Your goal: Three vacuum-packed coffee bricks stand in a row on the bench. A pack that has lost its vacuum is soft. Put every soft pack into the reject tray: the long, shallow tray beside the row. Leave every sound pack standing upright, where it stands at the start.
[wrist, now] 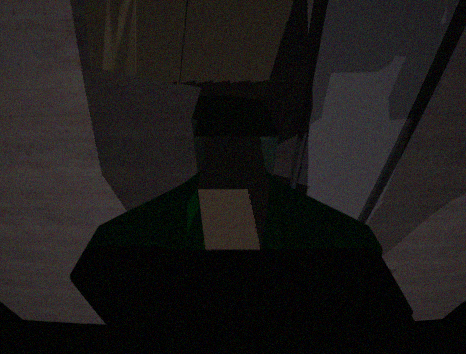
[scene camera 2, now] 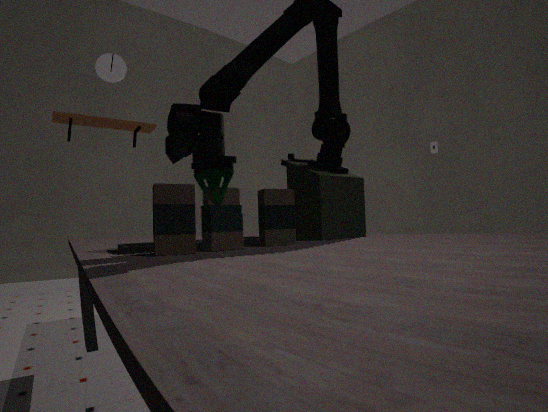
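Where they show: gripper, fingertip midpoint: (wrist: 232,177) (scene camera 2: 215,204); arm's base, origin of the base link: (scene camera 2: 327,169).
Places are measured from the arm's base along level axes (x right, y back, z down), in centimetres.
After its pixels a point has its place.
Three brown packs with dark teal bands stand upright in a row in the scene view: the left pack (scene camera 2: 174,219) @[x -5.3, y -55.3, z 15.7 cm], the middle pack (scene camera 2: 222,220) @[x -5.0, y -44.0, z 16.1 cm] (wrist: 230,220) @[x -2.7, y -45.0, z 8.7 cm] and the right pack (scene camera 2: 276,217) @[x -6.2, y -29.3, z 15.7 cm]. My gripper (scene camera 2: 217,200) @[x -2.6, y -44.3, z 12.4 cm] (wrist: 232,177) @[x -2.6, y -44.3, z 12.4 cm] has its green fingers drawn close together on the upper part of the middle pack, and a narrow brown strip of that pack shows between them in the wrist view. The pack's top looks narrower than its band and base. The reject tray (scene camera 2: 135,247) @[x 4.2, y -60.9, z 21.5 cm] (wrist: 413,117) @[x 14.9, y -43.4, z 22.2 cm] lies low behind the row, and to the right in the wrist view.
A neighbouring pack (wrist: 225,40) @[x -2.7, y -51.7, z 8.7 cm] stands close by at the top of the wrist view. A dark green block (scene camera 2: 342,207) @[x -8.3, y -4.2, z 13.3 cm] under the arm's base stands right of the row. The bench's dark edge (scene camera 2: 112,325) @[x -38.8, y -73.8, z 23.2 cm] runs along the left. The room is dim.
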